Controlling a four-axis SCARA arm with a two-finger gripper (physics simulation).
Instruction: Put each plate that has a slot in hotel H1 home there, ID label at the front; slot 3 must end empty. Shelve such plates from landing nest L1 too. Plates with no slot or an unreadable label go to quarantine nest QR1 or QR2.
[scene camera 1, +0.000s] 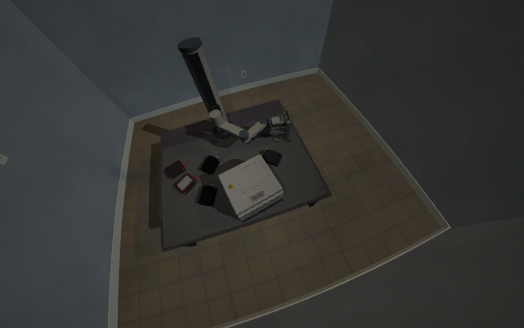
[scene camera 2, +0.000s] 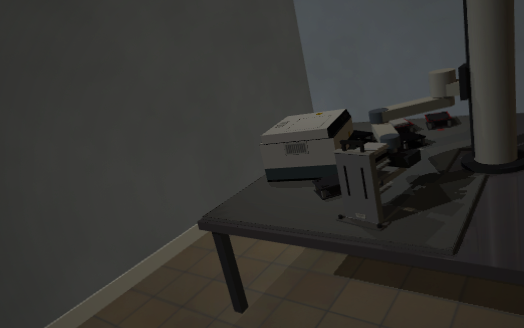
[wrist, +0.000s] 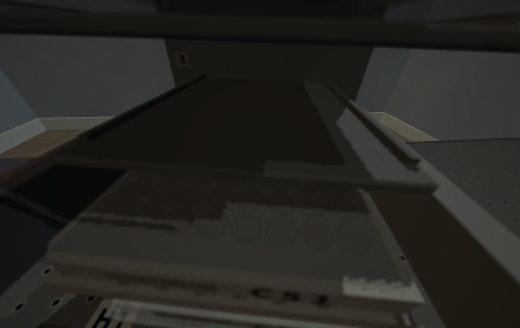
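Seen in the pictures: arm's base at its link origin: (scene camera 2: 495, 162).
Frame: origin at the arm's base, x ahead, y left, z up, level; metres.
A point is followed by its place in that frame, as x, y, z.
Hotel H1 (scene camera 1: 288, 128) @(0.392, 0.594, 0.201) (scene camera 2: 355, 187) @(0.328, 0.618, 0.145) stands upright near the table edge. In the wrist view the number 3 marks its back panel above a bare shelf (wrist: 200, 125) @(0.284, 0.511, 0.157). Just below that shelf is a pale plate (wrist: 225, 260) with round well marks. Its front label looks like C51, and the plate's front stands out nearer the camera than the shelf edge. My gripper (scene camera 1: 269, 128) (scene camera 2: 396, 161) is at the hotel's open front, shut on this plate; its fingertips are hidden in the wrist view. A red-framed nest (scene camera 1: 175, 169) @(0.364, -0.544, 0.063) (scene camera 2: 438, 120) @(0.327, -0.483, 0.060) shows no plate. A white plate (scene camera 1: 185, 183) @(0.554, -0.449, 0.077) lies in another red-framed nest.
A large white instrument (scene camera 1: 250, 180) @(0.797, 0.121, 0.259) (scene camera 2: 305, 145) @(0.715, 0.281, 0.189) stands beside the hotel. Dark nests (scene camera 1: 210, 164) @(0.430, -0.198, 0.063) (scene camera 1: 206, 195) @(0.721, -0.281, 0.062) (scene camera 1: 272, 157) @(0.558, 0.377, 0.062) lie around it; their labels are unreadable. The arm column (scene camera 1: 212, 80) @(0.036, 0.066, 0.614) (scene camera 2: 492, 85) @(-0.012, 0.074, 0.338) rises behind. A higher shelf edge (wrist: 260, 31) crosses above the bare shelf.
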